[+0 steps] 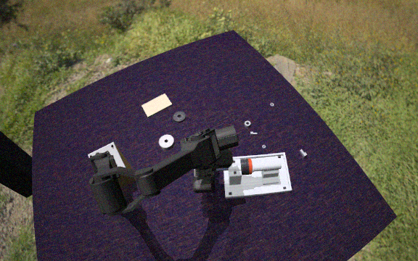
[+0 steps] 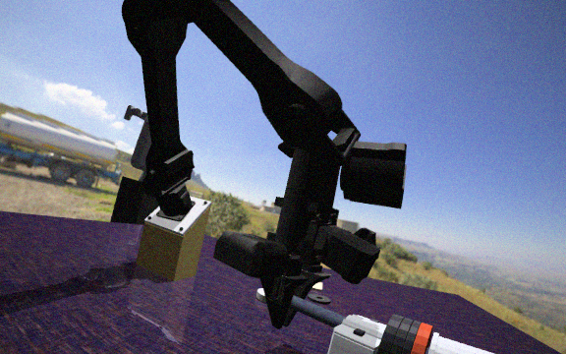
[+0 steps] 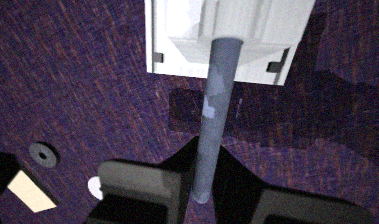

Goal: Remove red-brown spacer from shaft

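The shaft is 60 mm ahead of my gripper tip, 30 mm to the right of it and 30 mm above it. The rest, counted from my gripper tip: orange-red spacer (130 mm ahead, 70 mm to the right, 30 mm above); small screw (350 mm ahead, 120 mm to the right, 40 mm below); cream card (10 mm behind, 420 mm to the left, 40 mm below).
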